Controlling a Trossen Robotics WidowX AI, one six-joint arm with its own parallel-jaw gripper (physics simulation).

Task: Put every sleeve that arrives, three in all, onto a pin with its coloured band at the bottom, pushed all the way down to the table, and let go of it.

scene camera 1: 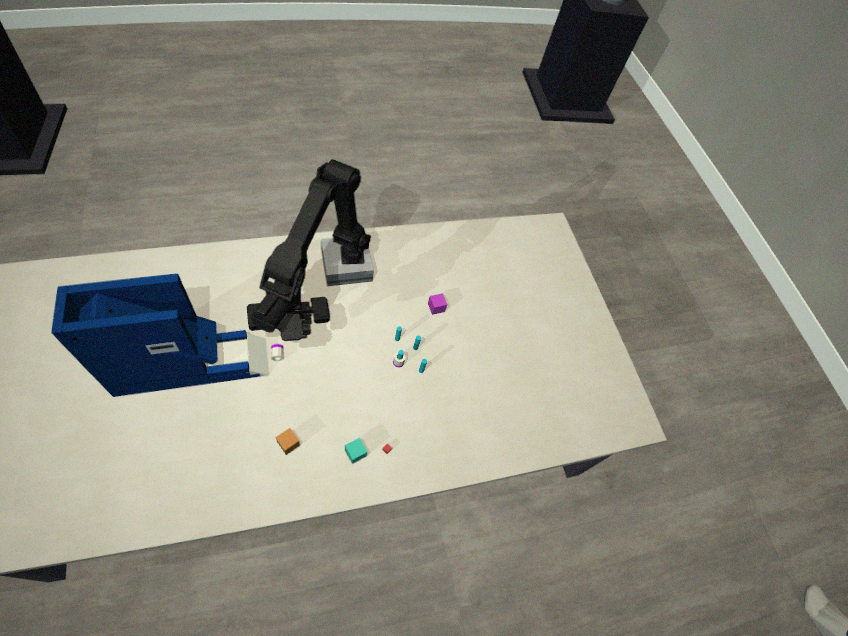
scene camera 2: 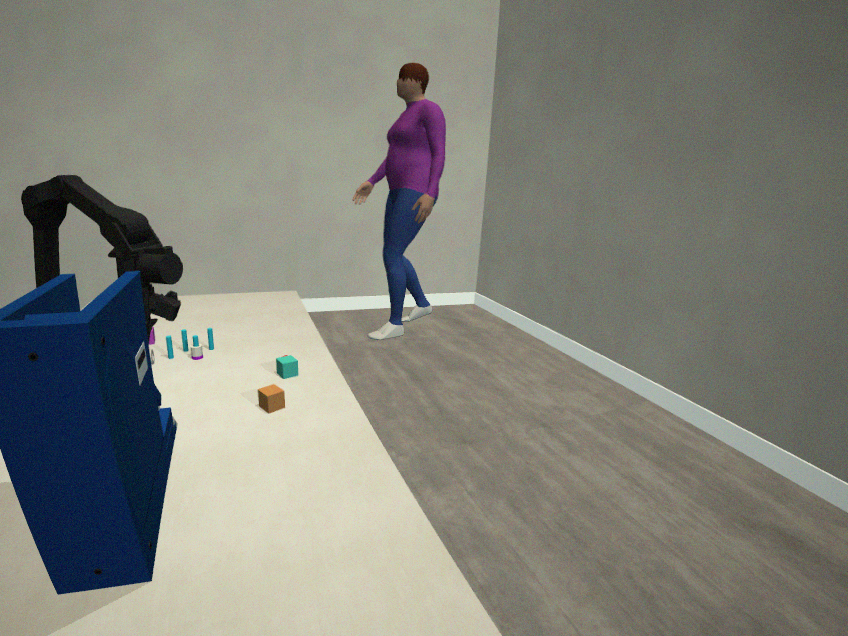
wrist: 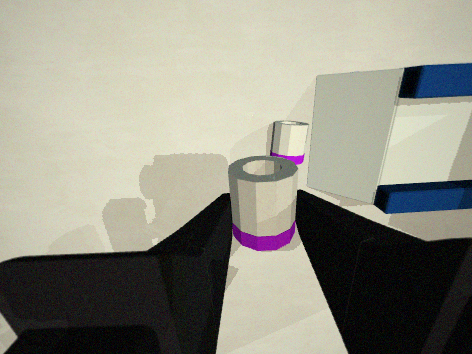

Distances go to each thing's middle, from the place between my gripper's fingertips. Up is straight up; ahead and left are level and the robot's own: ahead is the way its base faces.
Right now my hand is 26 cm to the left of the blue dispenser [scene camera 2: 92, 449], 5 cm below it and 3 cm short of it.
